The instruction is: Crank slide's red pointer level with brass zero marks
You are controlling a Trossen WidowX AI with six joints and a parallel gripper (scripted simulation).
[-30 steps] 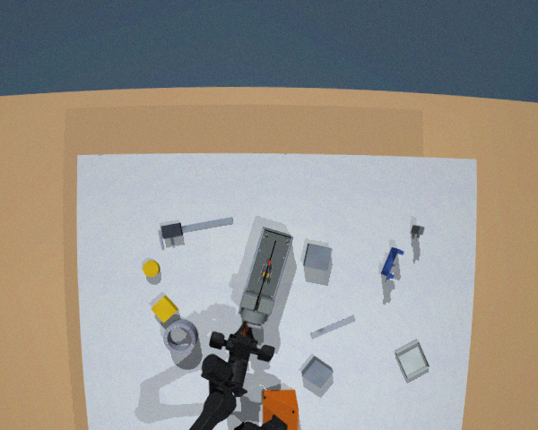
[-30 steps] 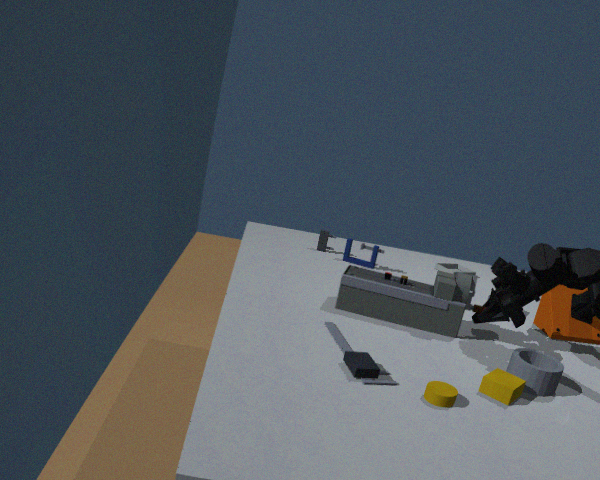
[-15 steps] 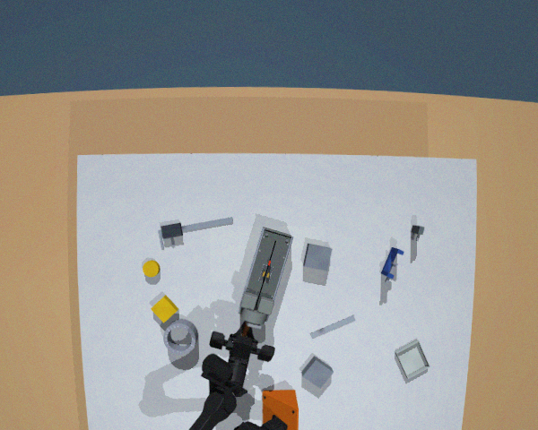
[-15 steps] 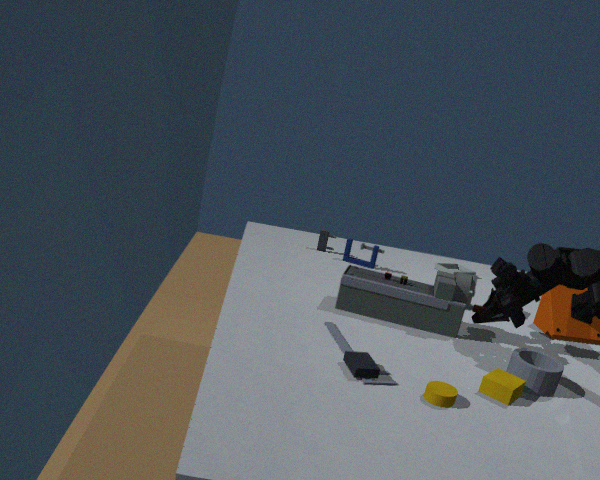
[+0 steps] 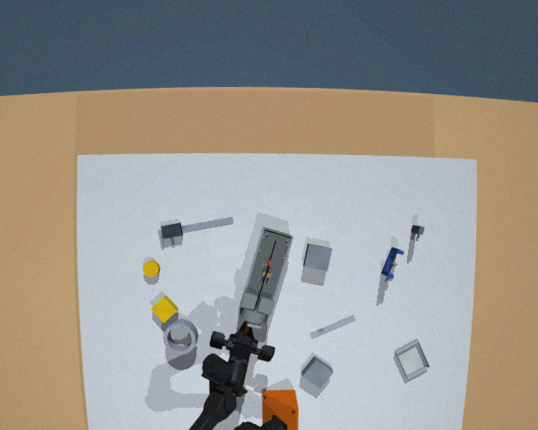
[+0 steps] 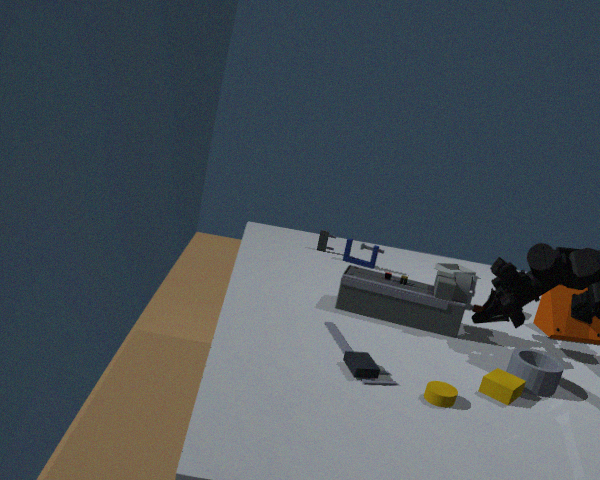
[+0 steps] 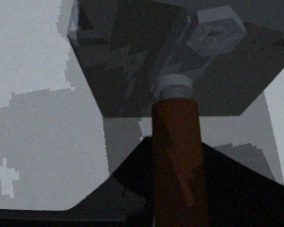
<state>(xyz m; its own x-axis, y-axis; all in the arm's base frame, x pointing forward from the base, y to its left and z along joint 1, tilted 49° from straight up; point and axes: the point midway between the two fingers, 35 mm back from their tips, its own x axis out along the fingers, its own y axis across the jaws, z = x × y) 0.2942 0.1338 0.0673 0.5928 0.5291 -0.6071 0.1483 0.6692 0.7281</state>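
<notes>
Right now my gripper tip is 2 cm past the brown crank handle and 3 cm below it. Round my gripper tip: flat grey bar 27 cm to the right, 3 cm below; red pointer 20 cm ahead, 4 cm to the right, 5 cm above; yellow block 26 cm to the left, 2 cm below.
</notes>
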